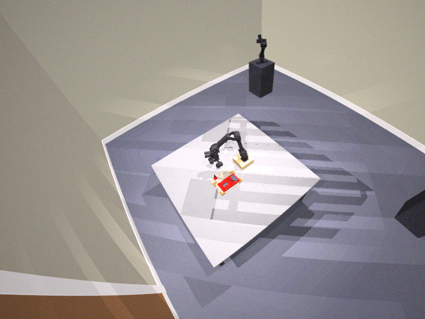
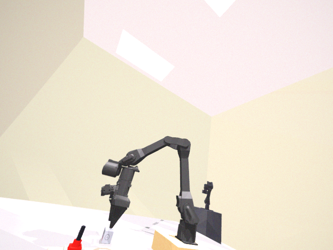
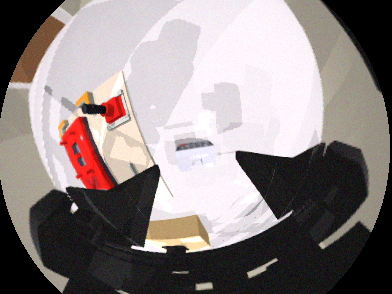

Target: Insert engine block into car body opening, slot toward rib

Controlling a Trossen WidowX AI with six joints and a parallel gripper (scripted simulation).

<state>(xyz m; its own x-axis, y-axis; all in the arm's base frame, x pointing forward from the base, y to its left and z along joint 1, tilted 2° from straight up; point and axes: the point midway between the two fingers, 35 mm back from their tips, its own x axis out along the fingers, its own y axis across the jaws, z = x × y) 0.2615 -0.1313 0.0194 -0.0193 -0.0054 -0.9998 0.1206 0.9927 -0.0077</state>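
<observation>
Right now my gripper tip is 3 cm above the grey engine block and 1 cm past it.
</observation>
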